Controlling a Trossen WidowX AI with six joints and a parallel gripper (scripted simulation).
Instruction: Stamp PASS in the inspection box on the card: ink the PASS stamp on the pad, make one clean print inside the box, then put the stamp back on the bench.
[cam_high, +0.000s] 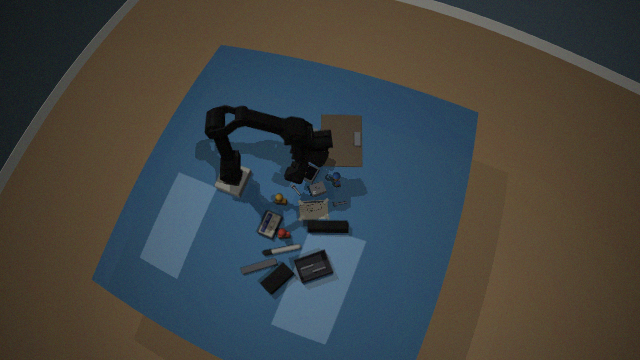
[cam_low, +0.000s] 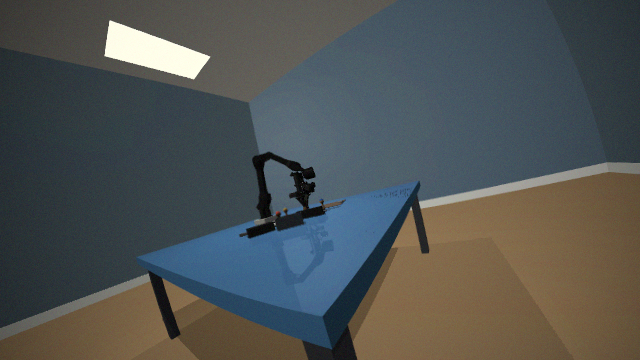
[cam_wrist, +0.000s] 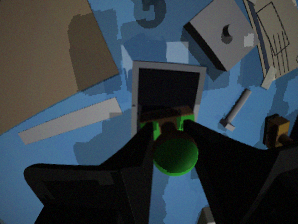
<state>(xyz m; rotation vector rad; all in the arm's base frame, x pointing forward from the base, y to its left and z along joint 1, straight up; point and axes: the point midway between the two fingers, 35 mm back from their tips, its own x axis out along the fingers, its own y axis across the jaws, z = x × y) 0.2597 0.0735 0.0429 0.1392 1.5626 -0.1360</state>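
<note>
My gripper tip is 6 cm short of the card, 14 cm to the left of it and 4 cm above it. Also, from my gripper tip: blue-knob stamp 12 cm ahead, 2 cm to the right, 2 cm below; then long black bar 12 cm ahead, 20 cm to the right, 2 cm below; then orange stamp 6 cm behind, 13 cm to the right, 2 cm below.
</note>
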